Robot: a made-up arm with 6 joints.
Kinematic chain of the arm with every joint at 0, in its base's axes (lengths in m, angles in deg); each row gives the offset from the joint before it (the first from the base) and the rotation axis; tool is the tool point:
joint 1: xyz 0 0 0.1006 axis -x
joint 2: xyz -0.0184 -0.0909 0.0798 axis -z
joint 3: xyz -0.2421 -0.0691 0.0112 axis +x
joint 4: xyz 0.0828 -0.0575 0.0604 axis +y
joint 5: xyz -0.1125 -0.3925 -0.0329 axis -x
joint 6: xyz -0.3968 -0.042 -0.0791 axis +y
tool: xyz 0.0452 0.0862 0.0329
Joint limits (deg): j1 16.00..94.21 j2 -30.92..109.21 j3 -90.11..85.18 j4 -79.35..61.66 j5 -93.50..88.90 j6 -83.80..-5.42
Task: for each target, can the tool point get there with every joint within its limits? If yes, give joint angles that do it. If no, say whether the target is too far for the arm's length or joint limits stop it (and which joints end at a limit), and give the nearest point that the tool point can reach.
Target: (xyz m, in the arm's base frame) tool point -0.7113 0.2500 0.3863
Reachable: yes | joints 69.33 34.83 -63.41 -39.16 -60.87 -13.53
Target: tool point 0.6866 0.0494 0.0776
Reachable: no: joint limits stop it (at a limit: joint 1, joint 2, joint 3, joint 6) | nearest point 0.4159 -0.0184 -0.2503 | short by 0.431 m
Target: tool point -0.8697 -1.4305 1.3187
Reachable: no: too far | nearest point -0.4138 -0.7035 0.7065 | short by 1.054 m
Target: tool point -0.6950 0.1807 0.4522
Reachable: yes | joints 64.86 42.19 -66.43 -58.97 -52.82 -33.94
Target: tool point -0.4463 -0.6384 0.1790
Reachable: yes | joints 37.59 -10.87 14.83 -45.93 -44.93 -65.09
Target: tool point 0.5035 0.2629 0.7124
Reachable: no: joint limits stop it (at a limit: joint 1, joint 2, joint 4, joint 5) | nearest point 0.4770 0.3221 0.6358 | short by 0.100 m
